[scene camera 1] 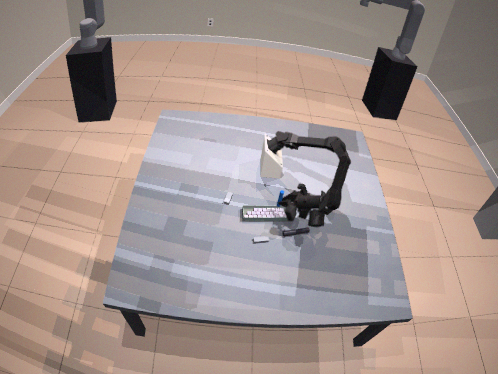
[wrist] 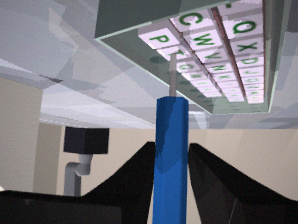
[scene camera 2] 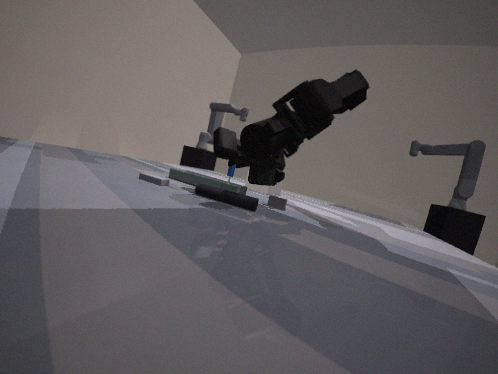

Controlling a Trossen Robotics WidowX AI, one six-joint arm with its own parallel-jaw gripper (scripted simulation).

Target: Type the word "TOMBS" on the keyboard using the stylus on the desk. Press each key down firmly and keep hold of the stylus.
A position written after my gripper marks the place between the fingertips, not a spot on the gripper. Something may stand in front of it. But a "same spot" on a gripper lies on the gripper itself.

Labels:
my gripper: scene camera 1; wrist; scene camera 2 232, 165
same spot on my gripper: [wrist: 130, 187] = [scene camera 1: 291, 201]

